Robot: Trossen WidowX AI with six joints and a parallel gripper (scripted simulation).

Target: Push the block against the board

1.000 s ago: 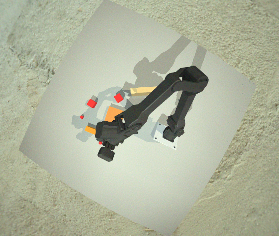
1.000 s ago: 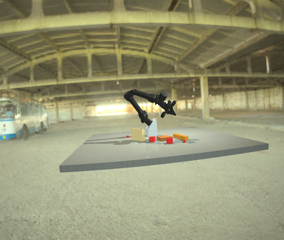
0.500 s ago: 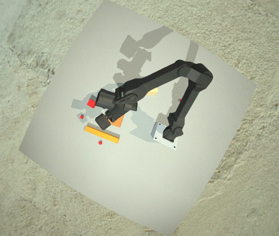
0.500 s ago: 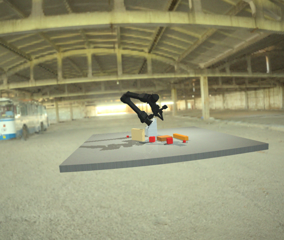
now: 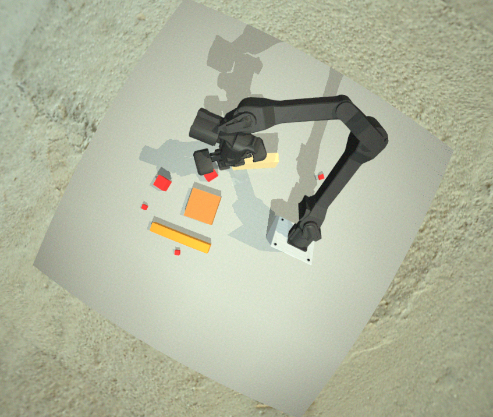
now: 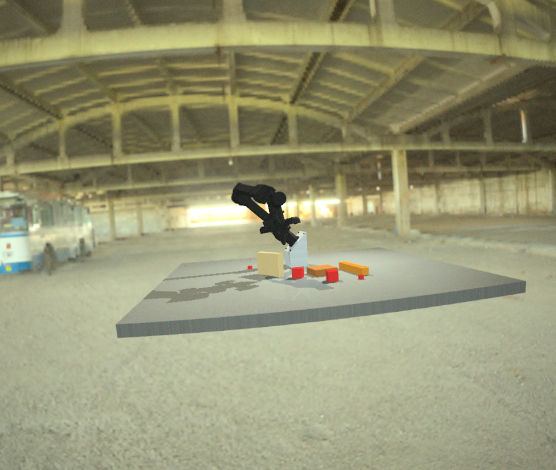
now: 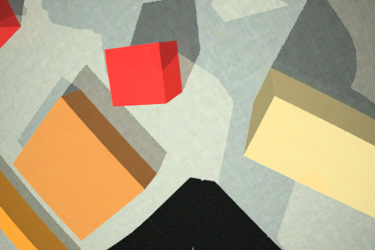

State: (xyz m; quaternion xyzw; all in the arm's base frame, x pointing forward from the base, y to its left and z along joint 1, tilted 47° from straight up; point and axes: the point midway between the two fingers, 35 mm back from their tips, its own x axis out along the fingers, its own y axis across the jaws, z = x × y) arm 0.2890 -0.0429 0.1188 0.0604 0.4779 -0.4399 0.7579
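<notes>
My gripper tip is now 90 mm above the pale yellow block, 70 mm past it and 60 mm to the left of it. From my gripper tip the other things lie so: orange square block (150 mm to the left, 120 mm below, 30 mm ahead); then long orange board (290 mm to the left, 120 mm below, 50 mm ahead).
</notes>
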